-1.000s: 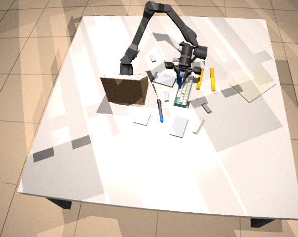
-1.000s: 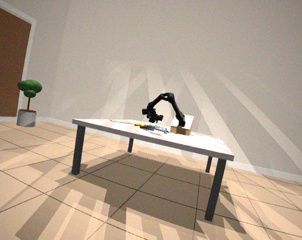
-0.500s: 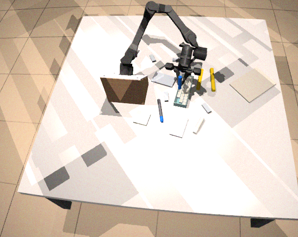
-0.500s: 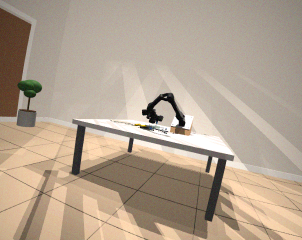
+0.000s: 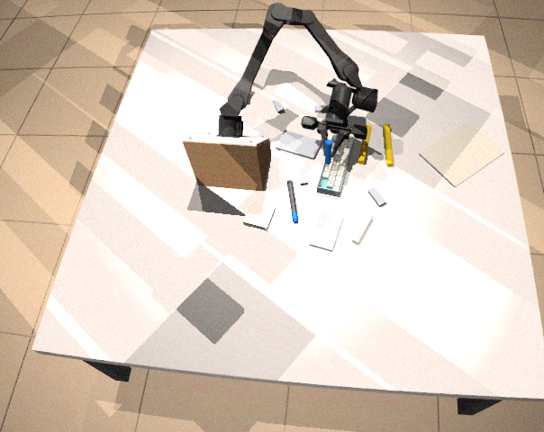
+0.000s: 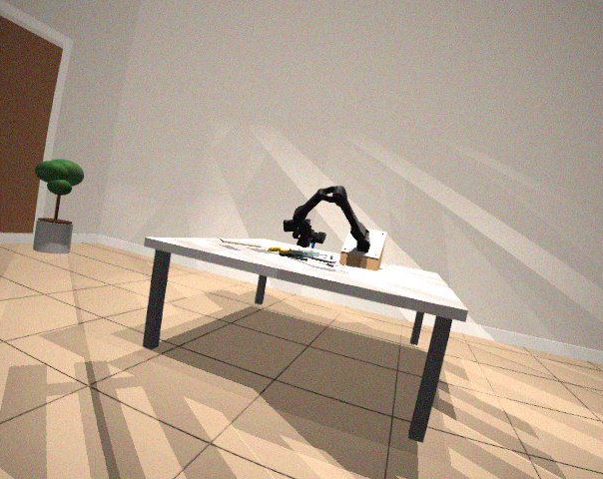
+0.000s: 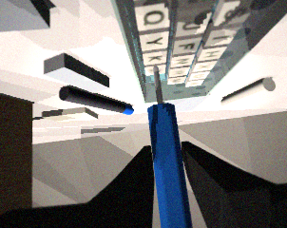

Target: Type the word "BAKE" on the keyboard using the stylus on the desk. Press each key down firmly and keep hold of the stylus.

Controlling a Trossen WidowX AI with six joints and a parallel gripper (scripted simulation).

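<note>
The grey block is 7 cm below my gripper tip, 7 cm behind it and 2 cm to the right of it. The rest, counted from my gripper tip: cream pad (18 cm behind, 17 cm to the right, 7 cm below); blue stylus (1 cm below); white cylinder (19 cm to the right, 11 cm ahead, 7 cm below).
</note>
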